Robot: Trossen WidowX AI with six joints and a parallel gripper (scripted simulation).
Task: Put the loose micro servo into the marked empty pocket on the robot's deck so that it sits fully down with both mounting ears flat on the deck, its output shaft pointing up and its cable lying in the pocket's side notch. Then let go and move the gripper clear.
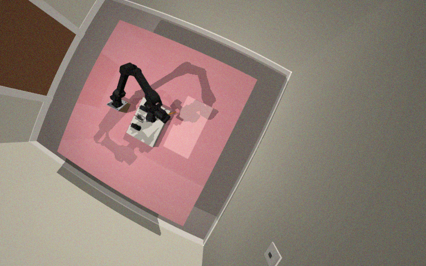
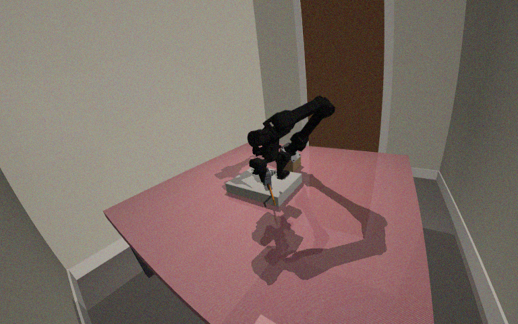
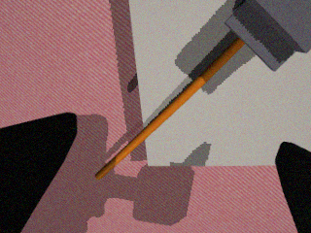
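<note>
My gripper tip is now 11 cm to the left of the light grey deck, 8 cm above it and 4 cm past it.
</note>
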